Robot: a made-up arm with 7 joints. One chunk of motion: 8 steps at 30 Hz.
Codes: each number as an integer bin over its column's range. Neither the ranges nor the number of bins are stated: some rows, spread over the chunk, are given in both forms.
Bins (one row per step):
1: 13 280 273 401 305 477 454
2: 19 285 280 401 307 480 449
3: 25 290 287 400 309 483 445
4: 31 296 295 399 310 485 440
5: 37 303 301 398 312 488 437
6: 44 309 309 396 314 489 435
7: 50 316 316 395 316 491 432
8: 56 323 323 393 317 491 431
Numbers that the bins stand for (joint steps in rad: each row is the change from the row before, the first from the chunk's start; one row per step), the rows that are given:
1: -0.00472 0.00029 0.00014 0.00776 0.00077 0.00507 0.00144
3: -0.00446 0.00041 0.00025 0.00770 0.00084 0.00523 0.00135
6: -0.00405 0.00063 0.00042 0.00747 0.00092 0.00540 0.00126
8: -0.00379 0.00079 0.00053 0.00730 0.00096 0.00545 0.00122
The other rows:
2: -0.00459 0.00035 0.00019 0.00776 0.00081 0.00515 0.00139
4: -0.00433 0.00048 0.00031 0.00764 0.00085 0.00529 0.00131
5: -0.00420 0.00056 0.00036 0.00759 0.00088 0.00537 0.00128
7: -0.00392 0.00071 0.00047 0.00742 0.00095 0.00545 0.00123

